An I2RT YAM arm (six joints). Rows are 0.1 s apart.
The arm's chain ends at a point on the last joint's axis. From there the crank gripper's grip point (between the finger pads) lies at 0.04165 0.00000 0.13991 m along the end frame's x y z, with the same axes.
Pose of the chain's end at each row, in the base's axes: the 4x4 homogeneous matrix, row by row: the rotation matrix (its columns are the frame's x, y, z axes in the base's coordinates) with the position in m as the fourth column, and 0 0 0 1 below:
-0.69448, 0.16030, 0.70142, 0.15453; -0.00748, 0.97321, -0.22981, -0.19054; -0.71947, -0.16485, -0.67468, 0.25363; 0, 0, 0, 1
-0.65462, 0.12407, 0.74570, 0.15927; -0.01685, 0.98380, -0.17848, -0.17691; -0.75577, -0.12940, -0.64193, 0.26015; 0, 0, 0, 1
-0.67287, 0.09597, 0.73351, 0.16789; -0.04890, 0.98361, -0.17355, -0.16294; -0.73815, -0.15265, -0.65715, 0.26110; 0, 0, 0, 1
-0.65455, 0.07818, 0.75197, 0.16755; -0.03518, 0.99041, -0.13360, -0.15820; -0.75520, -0.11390, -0.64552, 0.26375; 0, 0, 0, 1
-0.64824, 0.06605, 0.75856, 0.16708; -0.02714, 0.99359, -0.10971, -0.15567; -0.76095, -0.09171, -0.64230, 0.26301; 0, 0, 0, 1
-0.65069, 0.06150, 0.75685, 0.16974; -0.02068, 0.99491, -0.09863, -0.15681; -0.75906, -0.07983, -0.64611, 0.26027; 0, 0, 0, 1
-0.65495, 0.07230, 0.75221, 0.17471; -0.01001, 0.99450, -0.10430, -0.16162; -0.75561, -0.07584, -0.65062, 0.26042; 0, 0, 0, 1
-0.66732, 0.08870, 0.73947, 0.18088; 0.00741, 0.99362, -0.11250, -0.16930; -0.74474, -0.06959, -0.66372, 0.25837; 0, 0, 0, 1
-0.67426, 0.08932, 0.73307, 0.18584; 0.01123, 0.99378, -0.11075, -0.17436; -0.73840, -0.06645, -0.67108, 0.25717; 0, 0, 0, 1
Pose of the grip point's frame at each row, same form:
-0.69448, 0.16030, 0.70142, 0.22374; -0.00748, 0.97321, -0.22981, -0.22300; -0.71947, -0.16485, -0.67468, 0.12927; 0, 0, 0, 1
-0.65462, 0.12407, 0.74570, 0.23634; -0.01685, 0.98380, -0.17848, -0.20258; -0.75577, -0.12940, -0.64193, 0.13886; 0, 0, 0, 1
-0.67287, 0.09597, 0.73351, 0.24249; -0.04890, 0.98361, -0.17355, -0.18926; -0.73815, -0.15265, -0.65715, 0.13841; 0, 0, 0, 1
-0.65455, 0.07818, 0.75197, 0.24550; -0.03518, 0.99041, -0.13360, -0.17836; -0.75520, -0.11390, -0.64552, 0.14198; 0, 0, 0, 1
-0.64824, 0.06605, 0.75856, 0.24621; -0.02714, 0.99359, -0.10971, -0.17215; -0.76095, -0.09171, -0.64230, 0.14145; 0, 0, 0, 1
-0.65069, 0.06150, 0.75685, 0.24853; -0.02068, 0.99491, -0.09863, -0.17147; -0.75906, -0.07983, -0.64611, 0.13826; 0, 0, 0, 1
-0.65495, 0.07230, 0.75221, 0.25267; -0.01001, 0.99450, -0.10430, -0.17663; -0.75561, -0.07584, -0.65062, 0.13792; 0, 0, 0, 1
-0.66732, 0.08870, 0.73947, 0.25655; 0.00741, 0.99362, -0.11250, -0.18473; -0.74474, -0.06959, -0.66372, 0.13449; 0, 0, 0, 1
-0.67426, 0.08932, 0.73307, 0.26032; 0.01123, 0.99378, -0.11075, -0.18939; -0.73840, -0.06645, -0.67108, 0.13252; 0, 0, 0, 1

